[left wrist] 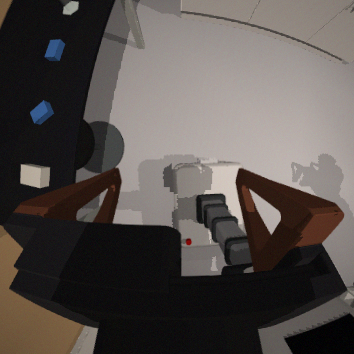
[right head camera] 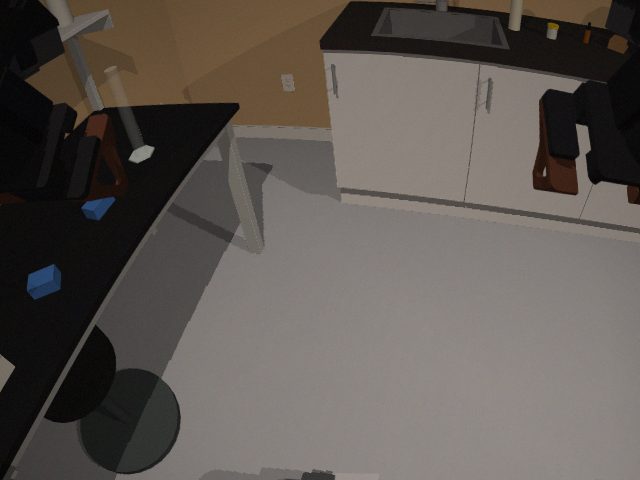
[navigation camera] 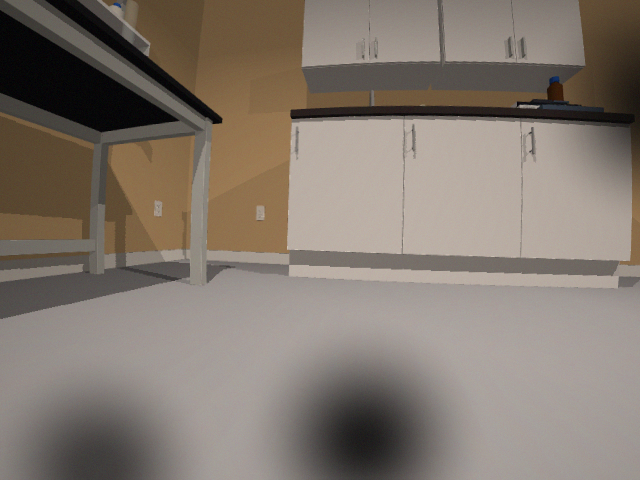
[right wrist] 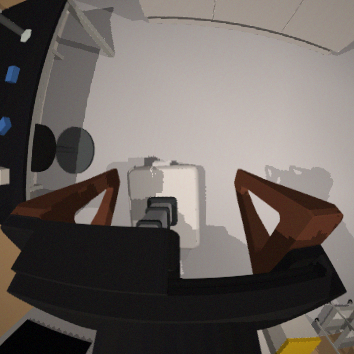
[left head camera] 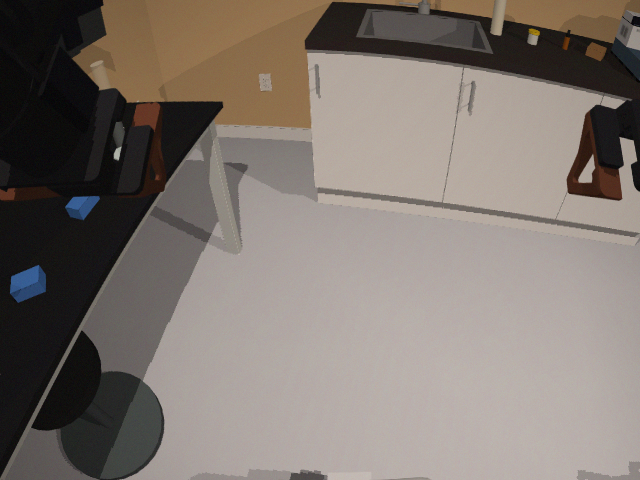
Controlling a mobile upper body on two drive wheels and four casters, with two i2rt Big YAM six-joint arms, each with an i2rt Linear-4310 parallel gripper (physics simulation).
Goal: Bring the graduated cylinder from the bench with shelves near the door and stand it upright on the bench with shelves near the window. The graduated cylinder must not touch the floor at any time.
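Places are measured from the left arm's base along level axes (x ahead, y left, z up), in metres.
Pixels of known places: left gripper, fingertip midpoint: (left wrist: 178,174) (right head camera: 86,189) (left head camera: 115,185); right gripper, fingertip midpoint: (right head camera: 584,188) (right wrist: 176,174) (left head camera: 609,193).
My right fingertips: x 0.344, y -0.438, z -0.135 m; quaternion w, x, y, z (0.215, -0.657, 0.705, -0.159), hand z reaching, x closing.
Note:
For each thing: its top centre in the pictures, then the offset to it from my right fingertips. "pt": a spot on its surface instead. Level surfaces: height alone.
- translucent graduated cylinder, top centre: (left head camera: 96,63) (right head camera: 110,69) (navigation camera: 132,4) 0.828 m ahead, 0.930 m left, 0.178 m down
- black-topped bench with shelves, surface height: 0.513 m down
- cream block, top centre: (left wrist: 29,175) 0.008 m back, 1.076 m left, 0.455 m down
- bench leg, surface spot: (left head camera: 223,201) (navigation camera: 199,210) pt 1.048 m ahead, 0.699 m left, 0.948 m down
- white sink cabinet, surface spot: (left head camera: 382,124) pt 1.269 m ahead, 0.050 m left, 0.739 m down
A translucent graduated cylinder (left head camera: 101,77) (right head camera: 128,116) with a pale hexagonal base stands upright on the black-topped bench with shelves (left head camera: 46,242) (right head camera: 191,124), near its far end. In the left head camera my left gripper partly covers it. Its base also shows at the top left of both wrist views. My left gripper (left head camera: 82,193) (right head camera: 62,198) (left wrist: 178,174) is open and empty, in front of the cylinder in the picture, apart from it. My right gripper (right head camera: 602,191) (right wrist: 176,174) is open and empty at the right. Whether this bench is the one near the door or window, I cannot tell.
Two blue blocks (left head camera: 81,206) (left head camera: 28,283) and a cream block (left wrist: 34,175) lie on the bench. A round stool (left head camera: 111,426) is partly under its edge. A bench leg (left head camera: 223,201) (navigation camera: 200,206) stands at its corner. A white sink cabinet (left head camera: 382,124) (navigation camera: 346,186) stands by the far wall.

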